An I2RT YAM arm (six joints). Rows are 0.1 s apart.
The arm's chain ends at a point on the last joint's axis. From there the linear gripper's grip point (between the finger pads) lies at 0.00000 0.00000 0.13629 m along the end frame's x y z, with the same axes.
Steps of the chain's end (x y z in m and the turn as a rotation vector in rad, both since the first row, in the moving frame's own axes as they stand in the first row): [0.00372, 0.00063, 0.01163, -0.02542, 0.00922, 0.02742]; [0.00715, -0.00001, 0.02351, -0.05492, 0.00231, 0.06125]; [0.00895, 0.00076, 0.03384, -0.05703, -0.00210, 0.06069]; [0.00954, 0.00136, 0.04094, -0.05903, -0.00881, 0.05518]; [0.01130, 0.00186, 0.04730, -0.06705, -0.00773, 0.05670]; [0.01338, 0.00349, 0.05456, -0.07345, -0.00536, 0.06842]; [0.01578, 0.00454, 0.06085, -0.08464, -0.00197, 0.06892]
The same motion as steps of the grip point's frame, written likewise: [0.00493, 0.00411, 0.01158, -0.02542, 0.00922, 0.02742]; [0.00724, 0.00748, 0.02330, -0.05492, 0.00231, 0.06125]; [0.00843, 0.00851, 0.03362, -0.05703, -0.00210, 0.06069]; [0.00812, 0.00936, 0.04070, -0.05903, -0.00881, 0.05518]; [0.00999, 0.01096, 0.04699, -0.06705, -0.00773, 0.05670]; [0.01231, 0.01346, 0.05419, -0.07345, -0.00536, 0.06842]; [0.01511, 0.01604, 0.06036, -0.08464, -0.00197, 0.06892]
